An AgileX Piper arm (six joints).
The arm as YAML. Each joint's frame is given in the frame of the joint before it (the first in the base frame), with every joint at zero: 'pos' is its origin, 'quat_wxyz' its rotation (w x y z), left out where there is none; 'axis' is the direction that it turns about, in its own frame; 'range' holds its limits. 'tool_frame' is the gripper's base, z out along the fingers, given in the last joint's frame.
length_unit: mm
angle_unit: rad
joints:
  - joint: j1
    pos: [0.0, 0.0, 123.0]
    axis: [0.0, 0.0, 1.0]
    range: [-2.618, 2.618]
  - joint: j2
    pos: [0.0, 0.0, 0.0]
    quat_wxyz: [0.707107, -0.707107, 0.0, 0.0]
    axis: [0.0, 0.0, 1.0]
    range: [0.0, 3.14]
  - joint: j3
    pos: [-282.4, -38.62, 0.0]
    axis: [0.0, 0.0, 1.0]
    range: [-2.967, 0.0]
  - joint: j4
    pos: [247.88, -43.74, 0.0]
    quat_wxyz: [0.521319, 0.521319, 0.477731, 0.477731]
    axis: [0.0, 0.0, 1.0]
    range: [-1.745, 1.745]
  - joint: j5
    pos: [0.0, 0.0, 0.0]
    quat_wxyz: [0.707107, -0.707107, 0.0, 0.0]
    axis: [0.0, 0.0, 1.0]
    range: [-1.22, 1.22]
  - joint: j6
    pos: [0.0, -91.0, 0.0]
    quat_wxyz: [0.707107, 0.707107, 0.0, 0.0]
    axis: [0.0, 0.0, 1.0]
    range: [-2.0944, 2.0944]
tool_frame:
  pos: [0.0, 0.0, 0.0]
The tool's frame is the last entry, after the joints.
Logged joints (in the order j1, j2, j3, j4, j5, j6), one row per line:
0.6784, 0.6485, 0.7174, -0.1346, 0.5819, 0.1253
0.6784, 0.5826, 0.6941, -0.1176, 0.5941, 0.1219
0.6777, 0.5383, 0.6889, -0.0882, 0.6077, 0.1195
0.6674, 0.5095, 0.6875, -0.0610, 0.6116, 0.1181
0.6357, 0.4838, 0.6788, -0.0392, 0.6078, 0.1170
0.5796, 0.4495, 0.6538, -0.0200, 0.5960, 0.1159
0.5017, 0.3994, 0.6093, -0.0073, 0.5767, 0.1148
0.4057, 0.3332, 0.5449, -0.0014, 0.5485, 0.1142
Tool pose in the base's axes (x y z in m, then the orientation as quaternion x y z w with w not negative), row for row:
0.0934, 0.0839, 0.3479, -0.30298, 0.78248, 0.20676, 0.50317
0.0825, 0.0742, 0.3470, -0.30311, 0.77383, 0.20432, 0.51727
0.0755, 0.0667, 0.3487, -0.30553, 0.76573, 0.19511, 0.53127
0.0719, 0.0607, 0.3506, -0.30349, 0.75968, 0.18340, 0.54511
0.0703, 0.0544, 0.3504, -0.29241, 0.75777, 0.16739, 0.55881
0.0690, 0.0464, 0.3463, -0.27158, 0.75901, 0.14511, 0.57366
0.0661, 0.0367, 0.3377, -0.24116, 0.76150, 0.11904, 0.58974
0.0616, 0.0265, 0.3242, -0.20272, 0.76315, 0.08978, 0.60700
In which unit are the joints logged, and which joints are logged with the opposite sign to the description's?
The joints are logged in radians. Opposite sign: j3, j4, j6.
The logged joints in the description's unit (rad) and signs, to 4 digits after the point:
0.6784, 0.6485, -0.7174, 0.1346, 0.5819, -0.1253
0.6784, 0.5826, -0.6941, 0.1176, 0.5941, -0.1219
0.6777, 0.5383, -0.6889, 0.0882, 0.6077, -0.1195
0.6674, 0.5095, -0.6875, 0.0610, 0.6116, -0.1181
0.6357, 0.4838, -0.6788, 0.0392, 0.6078, -0.1170
0.5796, 0.4495, -0.6538, 0.0200, 0.5960, -0.1159
0.5017, 0.3994, -0.6093, 0.0073, 0.5767, -0.1148
0.4057, 0.3332, -0.5449, 0.0014, 0.5485, -0.1142

